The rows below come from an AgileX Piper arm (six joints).
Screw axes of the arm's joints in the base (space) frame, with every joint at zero. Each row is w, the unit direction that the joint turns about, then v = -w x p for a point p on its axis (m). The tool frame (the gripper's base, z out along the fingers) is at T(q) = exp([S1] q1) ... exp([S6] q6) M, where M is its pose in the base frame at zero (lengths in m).
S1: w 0 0 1 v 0 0 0
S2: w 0 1 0 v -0.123 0 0
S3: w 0 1 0 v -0.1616 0 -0.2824
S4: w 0.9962 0 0.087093 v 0 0.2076 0
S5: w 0 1 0 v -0.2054 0 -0.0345
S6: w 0.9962 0 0.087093 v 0 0.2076 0
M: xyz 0.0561 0 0.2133 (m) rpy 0 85.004 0 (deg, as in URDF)
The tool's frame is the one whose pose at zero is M.
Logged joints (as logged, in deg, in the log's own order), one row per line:
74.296 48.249 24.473 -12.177 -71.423 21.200
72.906 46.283 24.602 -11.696 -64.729 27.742
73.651 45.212 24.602 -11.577 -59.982 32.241
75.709 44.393 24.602 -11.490 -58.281 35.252
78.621 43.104 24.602 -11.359 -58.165 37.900
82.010 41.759 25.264 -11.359 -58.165 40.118
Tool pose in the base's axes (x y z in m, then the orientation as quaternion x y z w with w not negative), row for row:
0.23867 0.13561 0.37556 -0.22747 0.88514 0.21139 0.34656
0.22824 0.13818 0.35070 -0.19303 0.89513 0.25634 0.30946
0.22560 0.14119 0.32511 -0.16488 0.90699 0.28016 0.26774
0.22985 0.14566 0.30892 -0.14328 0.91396 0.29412 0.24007
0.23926 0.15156 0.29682 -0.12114 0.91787 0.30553 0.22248
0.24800 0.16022 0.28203 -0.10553 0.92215 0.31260 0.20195
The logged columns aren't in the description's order. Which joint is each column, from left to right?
Columns, left to right: q2, q5, q1, q6, q3, q4.
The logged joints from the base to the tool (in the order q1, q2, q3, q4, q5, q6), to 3 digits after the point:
24.473 74.296 -71.423 21.200 48.249 -12.177
24.602 72.906 -64.729 27.742 46.283 -11.696
24.602 73.651 -59.982 32.241 45.212 -11.577
24.602 75.709 -58.281 35.252 44.393 -11.490
24.602 78.621 -58.165 37.900 43.104 -11.359
25.264 82.010 -58.165 40.118 41.759 -11.359

